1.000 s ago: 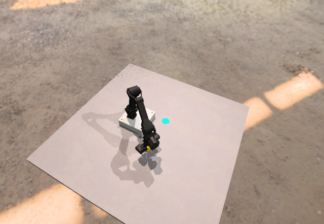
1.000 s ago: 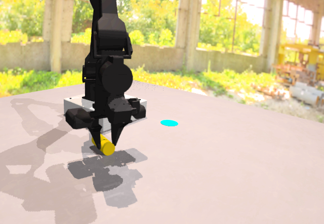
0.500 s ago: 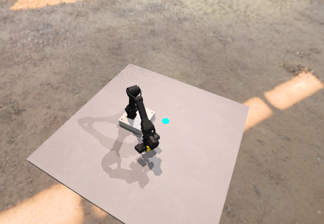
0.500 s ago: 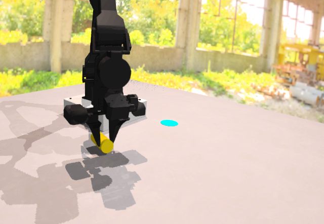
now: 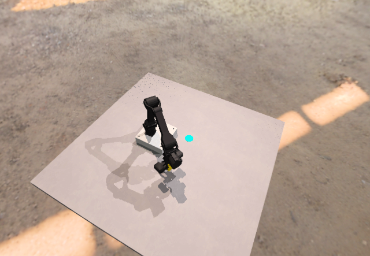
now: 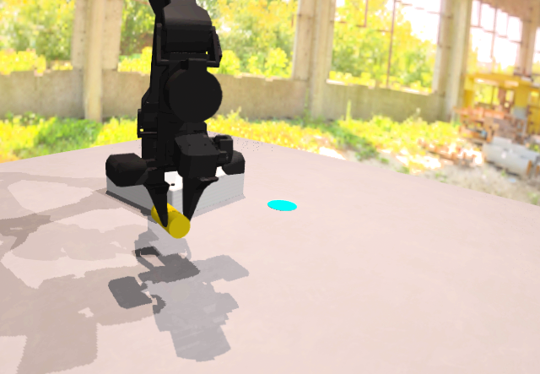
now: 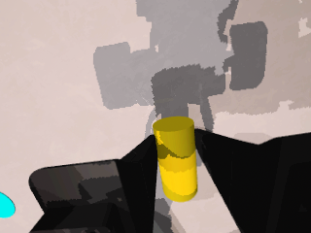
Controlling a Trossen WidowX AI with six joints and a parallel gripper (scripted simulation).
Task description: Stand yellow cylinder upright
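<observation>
The cyan circle is 20 mm ahead of my gripper tip, 310 mm to the left of it and 50 mm below it. From my gripper tip the other things lie so: yellow tall cylinder: 20 mm behind, 10 mm to the left.
</observation>
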